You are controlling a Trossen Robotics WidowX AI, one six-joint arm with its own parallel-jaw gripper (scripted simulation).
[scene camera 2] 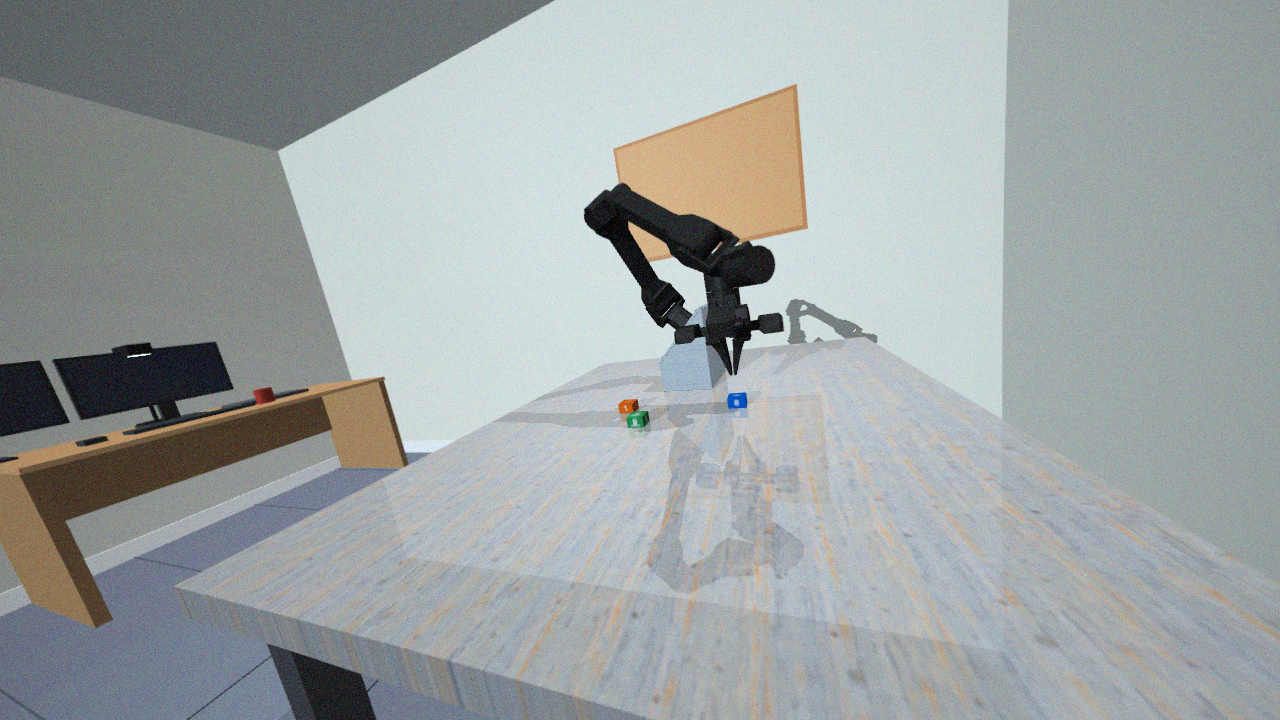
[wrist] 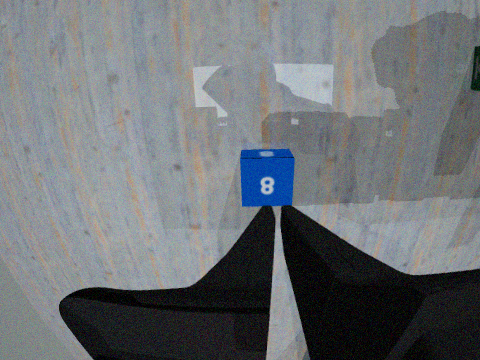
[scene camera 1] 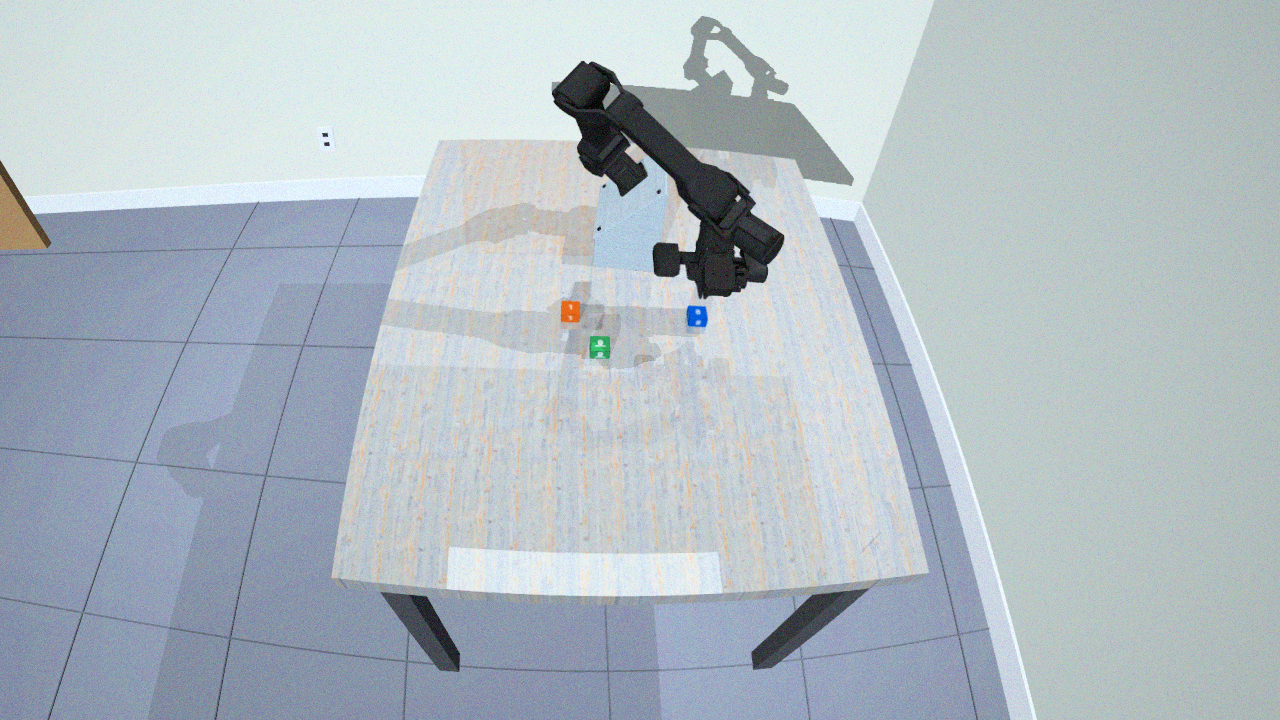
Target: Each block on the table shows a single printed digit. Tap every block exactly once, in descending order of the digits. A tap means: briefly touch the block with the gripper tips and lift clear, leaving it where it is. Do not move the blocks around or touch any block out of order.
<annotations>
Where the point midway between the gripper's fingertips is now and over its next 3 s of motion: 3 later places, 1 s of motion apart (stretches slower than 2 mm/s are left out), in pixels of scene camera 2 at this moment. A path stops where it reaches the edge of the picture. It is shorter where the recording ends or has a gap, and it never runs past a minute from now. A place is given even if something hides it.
My gripper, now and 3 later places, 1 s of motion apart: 733,374; 736,395; 689,343; 624,386
</annotations>
